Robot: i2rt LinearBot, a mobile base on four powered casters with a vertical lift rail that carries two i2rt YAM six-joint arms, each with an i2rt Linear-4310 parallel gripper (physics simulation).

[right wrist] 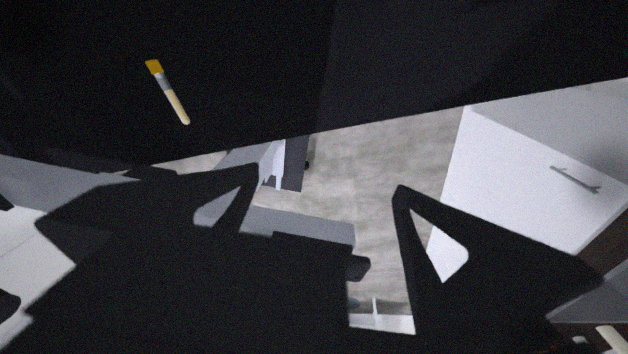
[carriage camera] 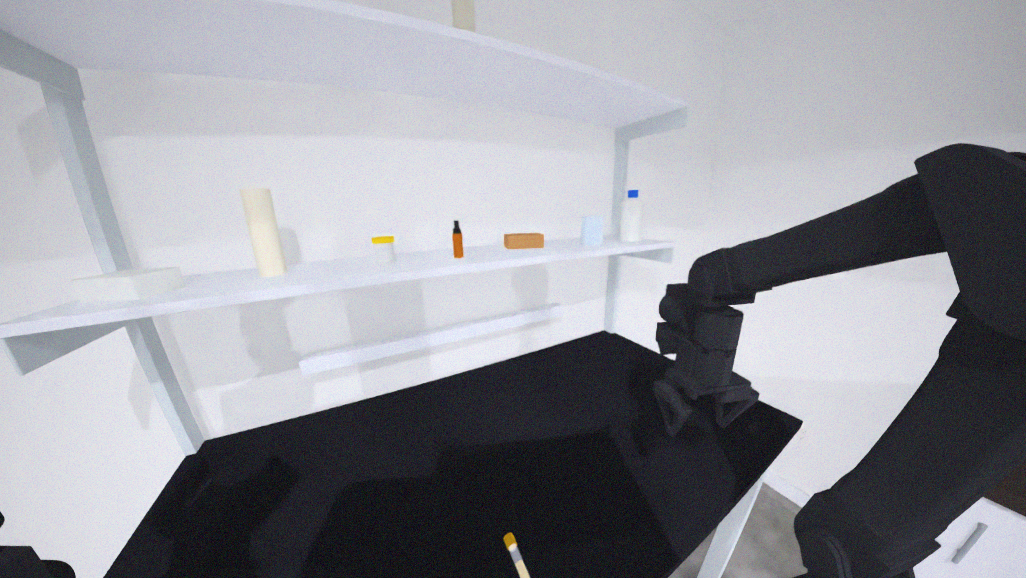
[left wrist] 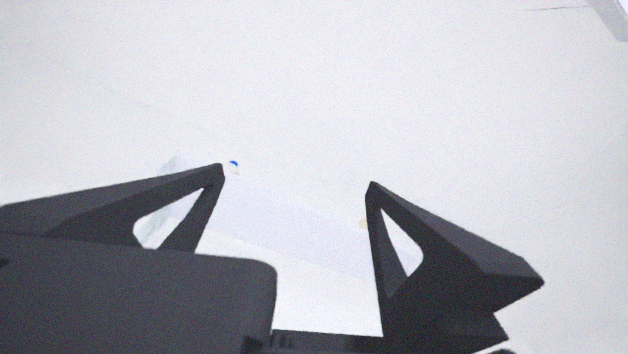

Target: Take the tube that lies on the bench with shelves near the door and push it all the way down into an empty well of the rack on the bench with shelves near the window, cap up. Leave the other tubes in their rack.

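Places are measured from the left arm's base along level axes (x left, y back, z up), in metres.
Where they show: left gripper, fingertip midpoint: [left wrist: 297, 180]; right gripper, fingertip midpoint: [right wrist: 327, 181] [carriage camera: 695, 430].
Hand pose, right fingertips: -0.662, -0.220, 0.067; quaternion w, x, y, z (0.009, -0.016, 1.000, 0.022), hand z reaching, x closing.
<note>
After its pixels a point has its place, as x, y, z.
The tube [carriage camera: 515, 556] @(-0.362, -0.198, -0.144) [right wrist: 171, 97] @(-0.375, -0.182, -0.145) has a yellow cap, a grey band and a cream body. It lies on its side on the black bench top [carriage camera: 531, 402] @(-0.456, -0.613, -0.160) [right wrist: 240, 60] @(-0.502, -0.257, -0.160), cut off by the bottom edge of the carriage view. My right gripper [carriage camera: 700, 427] @(-0.662, -0.220, 0.067) [right wrist: 327, 181] @(-0.662, -0.220, 0.067) is open and empty. In the carriage view it hangs over the right part of the bench, apart from the tube. My left gripper [left wrist: 297, 180] @(0.004, -0.016, 0.439) is open and empty, pointed at the wall and upper shelf. The rack and the other tubes do not show.
A long shelf [carriage camera: 330, 281] @(-0.054, -0.411, 0.296) above the bench holds a cream cylinder [carriage camera: 264, 233] @(0.111, -0.491, 0.385), a yellow-lidded jar [carriage camera: 384, 249] @(-0.101, -0.577, 0.330), an orange bottle [carriage camera: 458, 242] @(-0.273, -0.608, 0.335), a brown box [carriage camera: 523, 240] @(-0.453, -0.731, 0.322), a light blue box [carriage camera: 591, 230] @(-0.675, -0.761, 0.344) and a blue-capped bottle [carriage camera: 631, 218] @(-0.852, -0.841, 0.377). A white cabinet [right wrist: 500, 180] @(-1.529, 0.065, -0.577) stands beyond the bench edge.
</note>
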